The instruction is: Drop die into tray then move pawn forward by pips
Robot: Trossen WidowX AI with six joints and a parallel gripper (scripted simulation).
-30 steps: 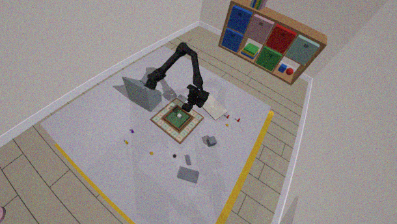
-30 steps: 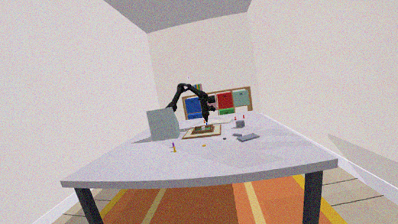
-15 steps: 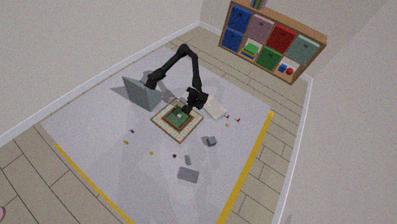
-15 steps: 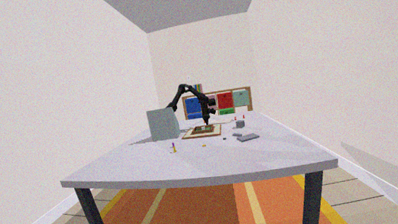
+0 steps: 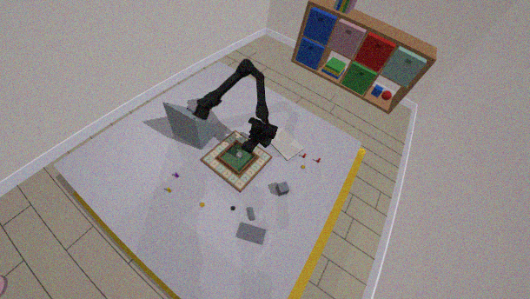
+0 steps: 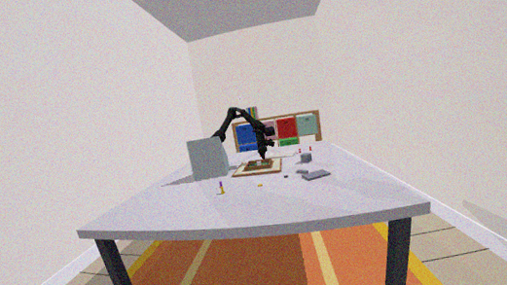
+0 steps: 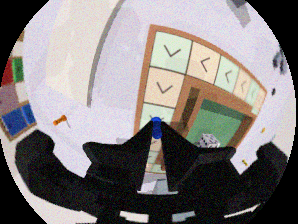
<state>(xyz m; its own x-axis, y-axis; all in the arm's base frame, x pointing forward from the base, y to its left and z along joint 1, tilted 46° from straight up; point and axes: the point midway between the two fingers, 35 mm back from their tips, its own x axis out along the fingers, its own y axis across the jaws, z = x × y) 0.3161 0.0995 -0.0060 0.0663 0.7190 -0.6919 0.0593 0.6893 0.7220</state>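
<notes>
The white die is 40 mm behind my gripper tip and 90 mm to the right of it. Round my gripper tip: blue pawn 10 mm above; then grey slab 210 mm ahead, 430 mm to the right, 20 mm below; then white pad 150 mm ahead, 140 mm to the left, 20 mm below.
</notes>
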